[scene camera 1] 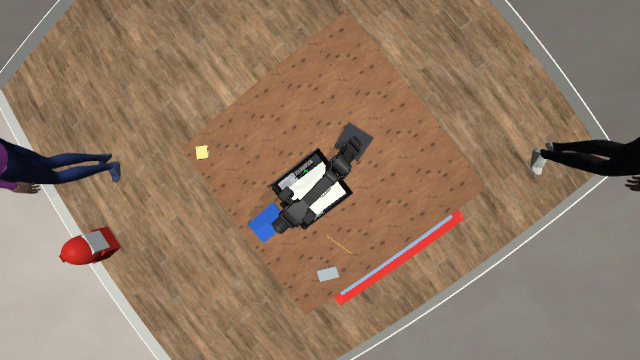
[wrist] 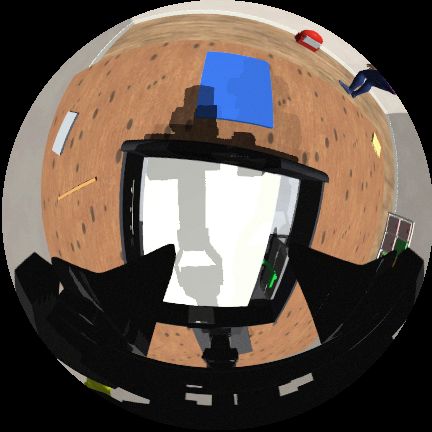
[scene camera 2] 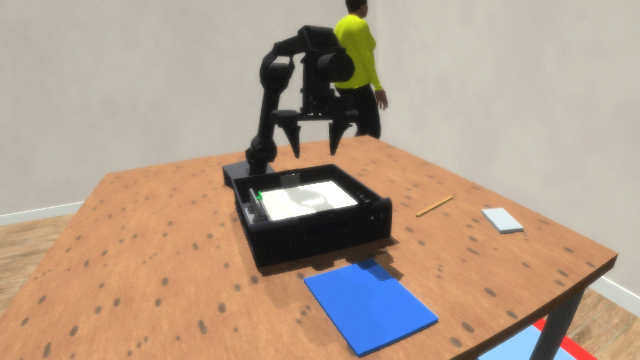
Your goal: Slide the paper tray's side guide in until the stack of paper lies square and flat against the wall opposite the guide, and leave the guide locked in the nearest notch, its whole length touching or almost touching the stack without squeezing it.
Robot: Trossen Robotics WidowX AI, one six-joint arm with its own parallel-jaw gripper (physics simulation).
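Places are measured from the arm's base along level axes (x down, y back, z left), in centimetres.
Pixels of known places: gripper, fingertip midpoint: (wrist: 234,250) (scene camera 2: 315,156); arm's base, origin of the base link: (scene camera 1: 354,144) (wrist: 219,341) (scene camera 2: 257,174).
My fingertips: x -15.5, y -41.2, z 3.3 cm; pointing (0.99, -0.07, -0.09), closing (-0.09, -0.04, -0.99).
For each thing: its top centre in the pictures, then the offset to it from my fingertips.
- black paper tray, middle of its top: (wrist: 221,270) (scene camera 2: 301,185) (scene camera 1: 311,189) dy +7.5, dx +8.9, dz -0.8 cm
- white paper stack, middle of its top: (wrist: 204,248) (scene camera 2: 311,205) (scene camera 1: 314,192) dy +6.9, dx +14.4, dz +1.5 cm
- dark side guide, middle of its top: (wrist: 275,280) (scene camera 2: 257,193) (scene camera 1: 304,170) dy +11.5, dx +10.4, dz -10.7 cm
- blue sheet, middle of its top: (scene camera 2: 366,298) (wrist: 237,79) (scene camera 1: 267,222) dy -26.5, dx +17.7, dz -3.4 cm
- pencil, middle of its top: (wrist: 72,189) (scene camera 2: 435,204) (scene camera 1: 339,244) dy -3.3, dx +17.8, dz +33.7 cm
- pale grey block, middle of its top: (scene camera 2: 501,218) (wrist: 62,131) (scene camera 1: 327,274) dy -20.2, dx +17.5, dz +42.6 cm
- yellow note, middle of its top: (wrist: 376,144) (scene camera 1: 201,152) dy -28.9, dx +17.4, dz -62.9 cm
The black paper tray (scene camera 1: 336,205) (scene camera 2: 320,230) (wrist: 314,210) holds a white paper stack (scene camera 1: 305,190) (scene camera 2: 275,202) (wrist: 235,210). The dark side guide (scene camera 1: 302,171) (scene camera 2: 254,201) (wrist: 281,265) with its green lever (scene camera 1: 306,171) (scene camera 2: 260,195) (wrist: 272,277) stands upright on the stack's right in the wrist view. The stack's right edge slants slightly there. A thin grey strip shows between the stack and the opposite left wall. Any gap at the guide is too small to tell. My gripper (scene camera 2: 316,155) (wrist: 234,250) is open and empty above the tray; its left finger hides part of the stack's left edge.
A blue sheet (scene camera 1: 264,223) (scene camera 2: 370,305) (wrist: 237,90) lies beyond the tray's front wall. A pencil (scene camera 1: 339,244) (scene camera 2: 435,206) (wrist: 77,189) and a pale grey block (scene camera 1: 328,274) (scene camera 2: 502,220) (wrist: 65,133) lie off one side, a yellow note (scene camera 1: 202,152) (wrist: 376,145) off the other.
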